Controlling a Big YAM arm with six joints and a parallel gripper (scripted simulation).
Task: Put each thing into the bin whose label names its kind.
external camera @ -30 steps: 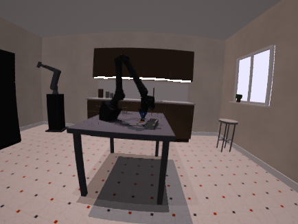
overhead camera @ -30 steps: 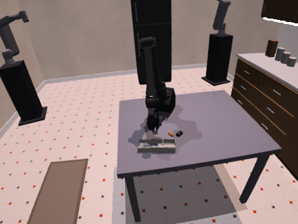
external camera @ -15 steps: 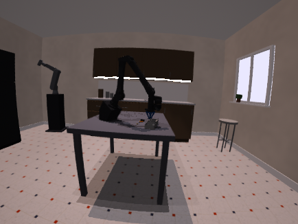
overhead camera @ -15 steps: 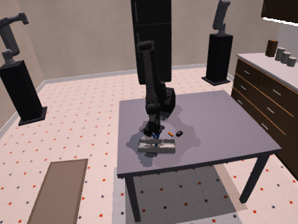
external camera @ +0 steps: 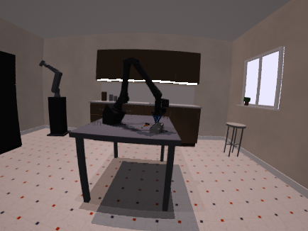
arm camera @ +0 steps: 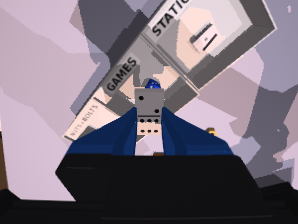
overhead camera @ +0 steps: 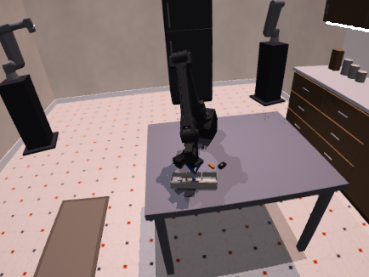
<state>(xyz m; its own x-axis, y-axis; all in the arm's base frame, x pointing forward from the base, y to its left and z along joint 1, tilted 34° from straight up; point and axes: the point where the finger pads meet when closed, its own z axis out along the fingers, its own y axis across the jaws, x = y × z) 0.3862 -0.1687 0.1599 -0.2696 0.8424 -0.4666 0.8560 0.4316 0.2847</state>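
My hand is 60 mm above the blue die. The rest, counted from my hand: white domino right at my hand; small brass nut 130 mm behind, 70 mm below, 60 mm to the left; orange cylinder 150 mm to the left, 80 mm behind, 70 mm below.
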